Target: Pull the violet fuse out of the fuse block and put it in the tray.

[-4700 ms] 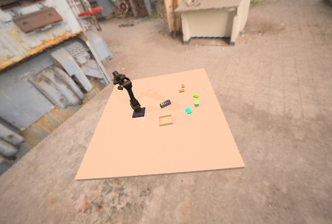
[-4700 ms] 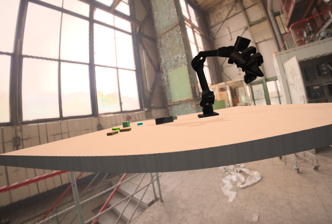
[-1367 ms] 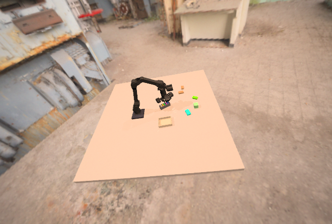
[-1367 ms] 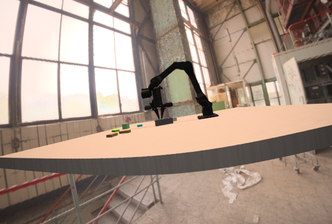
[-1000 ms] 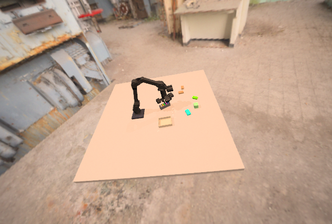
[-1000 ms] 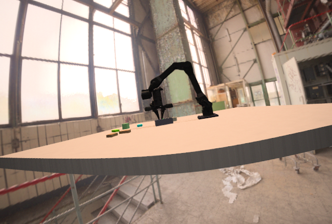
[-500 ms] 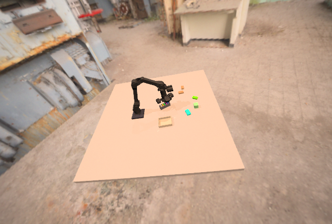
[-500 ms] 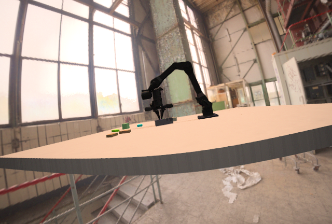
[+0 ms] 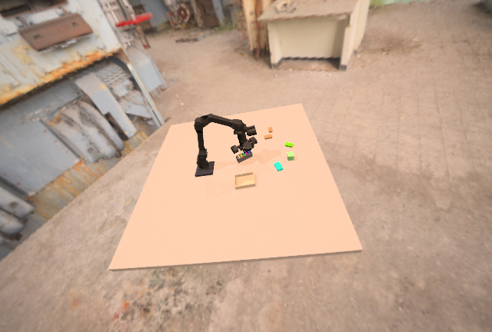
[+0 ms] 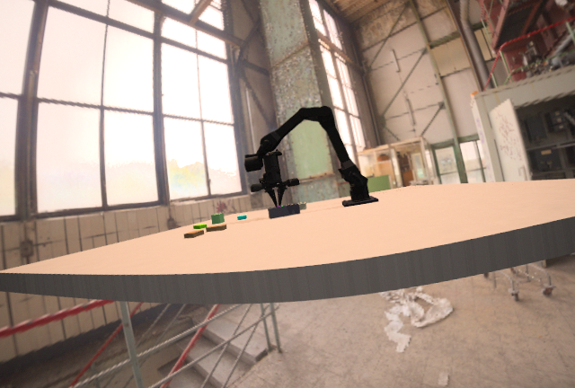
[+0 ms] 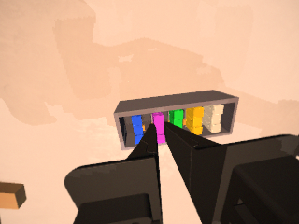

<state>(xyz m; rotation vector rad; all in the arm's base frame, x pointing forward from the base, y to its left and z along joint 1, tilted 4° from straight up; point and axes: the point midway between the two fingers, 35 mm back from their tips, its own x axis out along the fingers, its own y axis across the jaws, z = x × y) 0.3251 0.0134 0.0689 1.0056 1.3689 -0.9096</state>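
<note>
The green fuse lies 2 cm behind my gripper tip, 1 cm to the right of it and 1 cm below it. Round my gripper tip: violet fuse (1 cm below); blue fuse (2 cm ahead, 1 cm to the left, 1 cm below); tan tray (4 cm behind, 22 cm to the right, 4 cm below).
</note>
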